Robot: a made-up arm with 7 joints.
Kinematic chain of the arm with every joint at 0, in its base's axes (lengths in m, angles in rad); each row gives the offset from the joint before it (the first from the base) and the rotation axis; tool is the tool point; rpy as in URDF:
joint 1: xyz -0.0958 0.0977 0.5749 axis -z
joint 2: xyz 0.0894 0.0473 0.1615 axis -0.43 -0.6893 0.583
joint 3: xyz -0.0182 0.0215 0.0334 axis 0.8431 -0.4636 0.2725
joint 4: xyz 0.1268 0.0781 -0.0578 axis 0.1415 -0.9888 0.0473
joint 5: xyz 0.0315 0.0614 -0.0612 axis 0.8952 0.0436 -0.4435
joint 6: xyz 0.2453 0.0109 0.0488 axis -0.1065 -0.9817 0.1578
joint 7: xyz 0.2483 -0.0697 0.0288 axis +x
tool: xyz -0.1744 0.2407 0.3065 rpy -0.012 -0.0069 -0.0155
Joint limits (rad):
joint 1: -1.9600..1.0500
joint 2: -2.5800..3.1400
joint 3: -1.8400..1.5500
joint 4: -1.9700..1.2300
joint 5: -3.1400..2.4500
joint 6: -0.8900..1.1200
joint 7: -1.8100..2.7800
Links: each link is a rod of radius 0.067 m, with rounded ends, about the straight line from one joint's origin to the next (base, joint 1, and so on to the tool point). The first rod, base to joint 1, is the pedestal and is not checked.
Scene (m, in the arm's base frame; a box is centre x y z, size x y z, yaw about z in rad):
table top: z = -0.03
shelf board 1: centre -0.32 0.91 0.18 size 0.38 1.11 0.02 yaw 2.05
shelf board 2: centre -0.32 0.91 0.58 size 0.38 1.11 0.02 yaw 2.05
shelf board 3: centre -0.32 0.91 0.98 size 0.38 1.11 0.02 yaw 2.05
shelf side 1: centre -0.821 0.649 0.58 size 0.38 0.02 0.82 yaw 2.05
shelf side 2: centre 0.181 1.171 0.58 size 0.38 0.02 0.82 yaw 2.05
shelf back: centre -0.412 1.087 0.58 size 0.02 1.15 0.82 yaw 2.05
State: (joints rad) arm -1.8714 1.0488 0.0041 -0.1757 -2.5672 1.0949 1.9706
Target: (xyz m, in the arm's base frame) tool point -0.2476 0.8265 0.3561
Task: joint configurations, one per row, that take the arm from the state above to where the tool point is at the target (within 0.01 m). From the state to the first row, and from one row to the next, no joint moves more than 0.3 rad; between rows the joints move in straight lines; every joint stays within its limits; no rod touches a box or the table.
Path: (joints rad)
1: -1.7949 1.1644 -0.2652 -0.2529 -2.3686 1.1033 1.8570
2: -1.7185 1.2799 -0.5345 -0.3300 -2.1699 1.1116 1.7435
3: -1.6420 1.3955 -0.8038 -0.4072 -1.9713 1.1200 1.6299
4: -1.5983 1.4532 -0.8245 -0.3209 -2.2425 1.0802 1.8732
5: -1.5545 1.5108 -0.8452 -0.2347 -2.5137 1.0404 2.1164
6: -1.5108 1.5685 -0.8659 -0.1485 -2.7849 1.0007 2.3597

